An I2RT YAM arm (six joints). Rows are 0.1 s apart.
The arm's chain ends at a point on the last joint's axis. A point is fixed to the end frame.
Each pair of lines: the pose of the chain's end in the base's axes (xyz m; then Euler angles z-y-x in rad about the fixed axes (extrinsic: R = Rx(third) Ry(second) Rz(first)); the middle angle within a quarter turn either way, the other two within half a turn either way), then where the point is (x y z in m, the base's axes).
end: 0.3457 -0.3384 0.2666 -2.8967 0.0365 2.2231
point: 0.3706 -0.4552 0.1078
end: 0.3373 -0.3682 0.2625 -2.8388 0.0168 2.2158
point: 0.3616 -0.4872 0.1052
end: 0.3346 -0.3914 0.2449 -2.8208 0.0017 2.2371
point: 0.3570 -0.5075 0.0852
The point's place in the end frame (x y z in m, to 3 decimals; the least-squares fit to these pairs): -0.004 0.058 0.190
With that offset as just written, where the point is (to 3 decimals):
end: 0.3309 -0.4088 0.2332 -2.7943 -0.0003 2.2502
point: 0.354 -0.523 0.072
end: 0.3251 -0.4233 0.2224 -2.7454 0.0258 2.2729
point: 0.356 -0.534 0.060
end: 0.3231 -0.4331 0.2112 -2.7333 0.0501 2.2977
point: 0.359 -0.540 0.047
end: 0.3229 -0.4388 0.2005 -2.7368 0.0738 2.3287
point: 0.363 -0.539 0.034
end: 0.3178 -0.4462 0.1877 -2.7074 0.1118 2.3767
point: 0.367 -0.538 0.018
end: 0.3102 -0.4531 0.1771 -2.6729 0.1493 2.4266
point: 0.368 -0.536 0.006
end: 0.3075 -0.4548 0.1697 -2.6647 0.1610 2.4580
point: 0.368 -0.532 -0.003
